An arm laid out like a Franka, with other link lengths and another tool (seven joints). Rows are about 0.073 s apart.
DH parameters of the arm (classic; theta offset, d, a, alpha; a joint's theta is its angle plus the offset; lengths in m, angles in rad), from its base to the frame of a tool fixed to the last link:
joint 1: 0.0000 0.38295 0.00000 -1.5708
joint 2: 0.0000 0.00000 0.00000 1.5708
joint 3: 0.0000 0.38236 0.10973 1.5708
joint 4: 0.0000 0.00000 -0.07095 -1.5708
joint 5: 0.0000 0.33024 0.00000 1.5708
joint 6: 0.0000 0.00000 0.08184 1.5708
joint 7: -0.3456 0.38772 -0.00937 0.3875
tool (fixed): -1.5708 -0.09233 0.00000 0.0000
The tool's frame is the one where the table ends.
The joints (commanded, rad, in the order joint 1, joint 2, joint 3, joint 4, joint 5, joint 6, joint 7), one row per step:
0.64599, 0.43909, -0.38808, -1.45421, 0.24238, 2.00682, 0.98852
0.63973, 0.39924, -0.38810, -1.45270, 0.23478, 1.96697, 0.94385
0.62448, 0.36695, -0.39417, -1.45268, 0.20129, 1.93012, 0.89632
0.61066, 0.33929, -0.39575, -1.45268, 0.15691, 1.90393, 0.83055
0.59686, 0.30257, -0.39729, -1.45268, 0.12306, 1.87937, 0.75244
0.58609, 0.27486, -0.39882, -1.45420, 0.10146, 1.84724, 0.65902
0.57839, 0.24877, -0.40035, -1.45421, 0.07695, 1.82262, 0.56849
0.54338, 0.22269, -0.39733, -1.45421, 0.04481, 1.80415, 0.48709
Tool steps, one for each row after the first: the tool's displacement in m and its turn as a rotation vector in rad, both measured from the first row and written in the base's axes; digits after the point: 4 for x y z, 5 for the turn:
-0.0076, -0.0088, 0.0228, 0.00291, -0.00098, 0.04306
-0.0108, -0.0340, 0.0406, -0.02527, -0.00390, 0.07952
-0.0115, -0.0585, 0.0563, -0.06612, -0.01414, 0.13950
-0.0131, -0.0808, 0.0775, -0.09450, -0.03102, 0.20757
-0.0183, -0.0987, 0.0914, -0.11832, -0.02924, 0.29136
-0.0216, -0.1146, 0.1056, -0.14459, -0.03367, 0.37475
-0.0213, -0.1466, 0.1204, -0.17699, -0.03952, 0.42590

